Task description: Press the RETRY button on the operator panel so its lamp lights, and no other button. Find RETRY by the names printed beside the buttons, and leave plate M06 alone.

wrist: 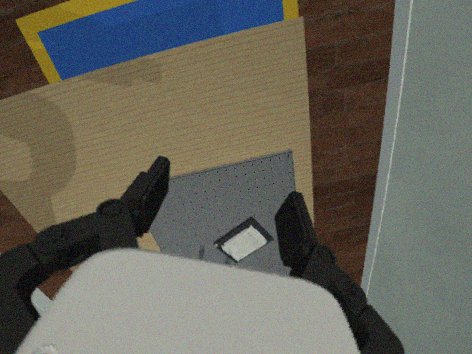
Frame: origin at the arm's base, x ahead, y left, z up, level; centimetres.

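Seen in the pictures: gripper, fingertip midpoint: [228,189].
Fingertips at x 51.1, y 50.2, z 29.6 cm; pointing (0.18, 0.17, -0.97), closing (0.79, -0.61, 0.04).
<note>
A point is followed by its place in that frame.
My gripper [228,189] @[z 29.6, x 51.1, y 50.2 cm] is open, with nothing between its fingers. Beyond the fingers, a grey, dotted board [220,197] @[z -5.0, x 41.4, y 30.9 cm] lies near the right edge of the table. A small dark, tilted square piece with a pale face [245,243] @[z -2.5, x 42.5, y 13.1 cm] is on the board, between the fingers in the picture and nearer the right one. No print on it can be read, so I cannot tell whether it is plate M06 or part of the panel. No RETRY button, lamp or printed name can be made out. My pale gripper housing hides the lower part of the board.
The wooden table [200,115] @[z -6.4, x 45.9, y 53.9 cm] has shadows on its left. A blue mat with a yellow border [165,37] lies past its far edge. Brown floor [345,125] and a grey-green wall [430,175] are on the right. A small pale object [41,301] shows at lower left.
</note>
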